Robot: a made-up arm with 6 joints. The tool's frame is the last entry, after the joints.
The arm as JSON. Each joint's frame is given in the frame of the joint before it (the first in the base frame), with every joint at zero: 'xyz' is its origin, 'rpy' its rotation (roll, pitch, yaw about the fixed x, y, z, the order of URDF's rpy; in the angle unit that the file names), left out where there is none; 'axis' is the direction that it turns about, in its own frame. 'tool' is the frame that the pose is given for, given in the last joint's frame.
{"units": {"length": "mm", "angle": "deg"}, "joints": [
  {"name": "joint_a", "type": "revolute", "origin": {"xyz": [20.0, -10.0, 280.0], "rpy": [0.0, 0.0, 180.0]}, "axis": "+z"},
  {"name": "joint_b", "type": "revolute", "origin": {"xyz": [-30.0, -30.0, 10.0], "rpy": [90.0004, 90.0, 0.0]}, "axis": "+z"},
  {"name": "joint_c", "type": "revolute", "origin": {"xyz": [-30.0, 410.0, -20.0]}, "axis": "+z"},
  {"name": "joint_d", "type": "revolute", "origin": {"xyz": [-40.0, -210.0, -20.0], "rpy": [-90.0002, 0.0, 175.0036]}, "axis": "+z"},
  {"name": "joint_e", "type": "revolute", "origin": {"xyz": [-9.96, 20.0, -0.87], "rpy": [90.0, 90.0, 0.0]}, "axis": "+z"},
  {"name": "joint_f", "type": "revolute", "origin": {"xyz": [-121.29, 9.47, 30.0], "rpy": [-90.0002, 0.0, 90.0]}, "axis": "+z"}
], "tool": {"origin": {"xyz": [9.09, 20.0, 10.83], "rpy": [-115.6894, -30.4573, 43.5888]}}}
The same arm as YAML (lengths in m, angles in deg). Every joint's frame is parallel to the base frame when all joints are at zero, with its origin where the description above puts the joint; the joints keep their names.
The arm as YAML. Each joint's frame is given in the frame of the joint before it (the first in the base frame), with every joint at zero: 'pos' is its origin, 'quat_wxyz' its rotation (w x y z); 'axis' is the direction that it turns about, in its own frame. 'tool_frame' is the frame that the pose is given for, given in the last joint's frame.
length_unit: m
angle_unit: deg
joints:
  - joint: joint_a
    pos: [0.02, -0.01, 0.28]
    quat_wxyz: [1.0, 0.0, 0.0, 0.0]
    axis: [0.0, 0.0, 1.0]
  - joint: joint_b
    pos: [0.03, 0.03, 0.01]
    quat_wxyz: [1.0, 0.0, 0.0, 0.0]
    axis: [0.0, 1.0, 0.0]
  - joint: joint_c
    pos: [-0.41, -0.02, 0.03]
    quat_wxyz: [1.0, 0.0, 0.0, 0.0]
    axis: [0.0, 1.0, 0.0]
  - joint: joint_d
    pos: [0.21, -0.02, 0.04]
    quat_wxyz: [1.0, 0.0, 0.0, 0.0]
    axis: [0.9962, 0.0, 0.0871]
  - joint: joint_e
    pos: [0.0, -0.02, -0.01]
    quat_wxyz: [1.0, 0.0, 0.0, 0.0]
    axis: [0.0, 1.0, 0.0]
  - joint: joint_f
    pos: [0.12, 0.03, 0.02]
    quat_wxyz: [1.0, 0.0, 0.0, 0.0]
    axis: [0.9962, 0.0, 0.0871]
tool_frame:
  pos: [0.01, -0.02, 0.01]
  quat_wxyz: [0.489047, 0.697227, -0.51025, 0.119803]

